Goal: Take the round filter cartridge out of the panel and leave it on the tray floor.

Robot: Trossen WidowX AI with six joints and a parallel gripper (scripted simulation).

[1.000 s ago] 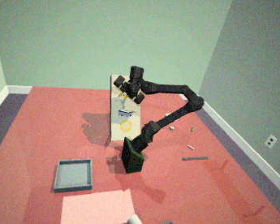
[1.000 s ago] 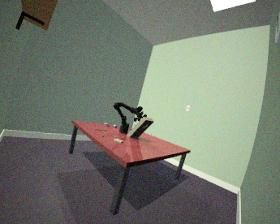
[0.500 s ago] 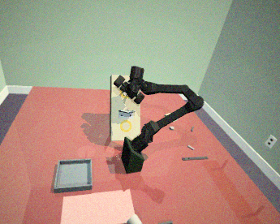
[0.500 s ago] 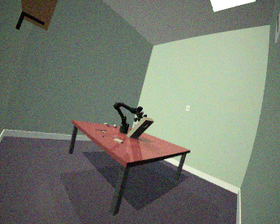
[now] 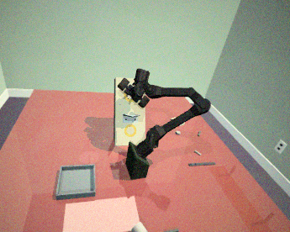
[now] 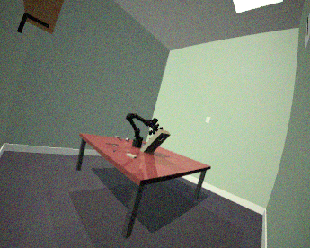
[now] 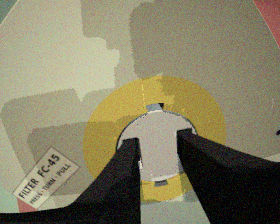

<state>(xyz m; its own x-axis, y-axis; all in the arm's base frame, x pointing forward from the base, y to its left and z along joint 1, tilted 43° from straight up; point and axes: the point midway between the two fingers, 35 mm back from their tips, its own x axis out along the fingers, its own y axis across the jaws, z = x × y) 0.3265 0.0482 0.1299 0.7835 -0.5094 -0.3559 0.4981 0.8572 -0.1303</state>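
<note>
Right now the round grey filter cartridge is 10 mm ahead of my gripper tip and 10 mm below it. From my gripper tip the other things lie so: tan service panel 40 mm behind, 10 mm to the left, 80 mm below; then grey tray 360 mm behind, 340 mm to the left, 230 mm below.
</note>
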